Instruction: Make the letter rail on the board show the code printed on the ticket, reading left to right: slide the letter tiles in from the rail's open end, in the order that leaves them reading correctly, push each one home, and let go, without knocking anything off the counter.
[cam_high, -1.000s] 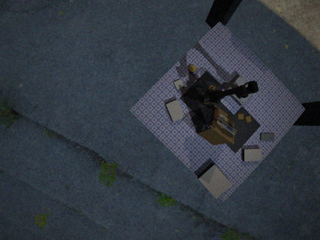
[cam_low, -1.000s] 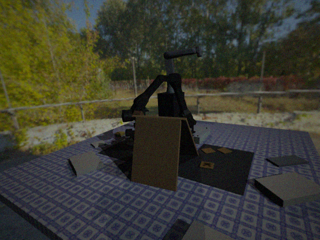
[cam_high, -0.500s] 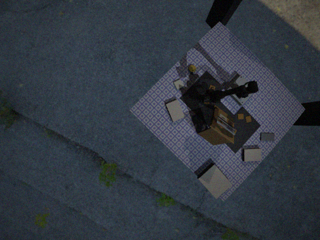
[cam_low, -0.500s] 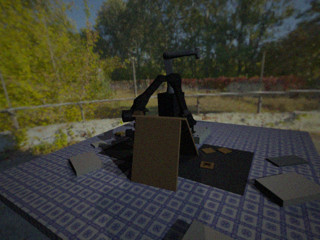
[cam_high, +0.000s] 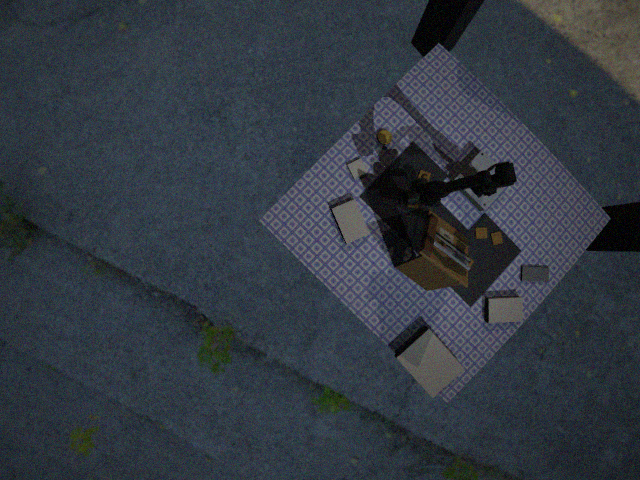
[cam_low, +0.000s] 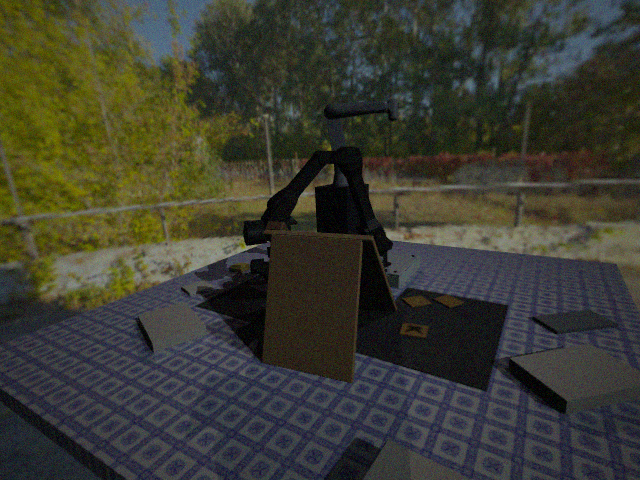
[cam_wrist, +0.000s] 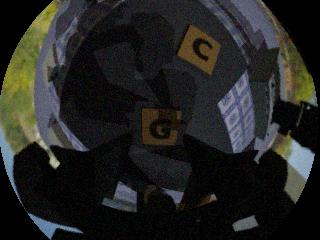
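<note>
The letter tile marked g is 20 mm below my gripper tip. The rest, counted from my gripper tip: orange tile marked c: 120 mm behind, 60 mm to the right, 20 mm below; letter tile marked f: 70 mm ahead, 200 mm to the left, 150 mm above; dark mat: 90 mm behind, 170 mm to the left, 20 mm below.
</note>
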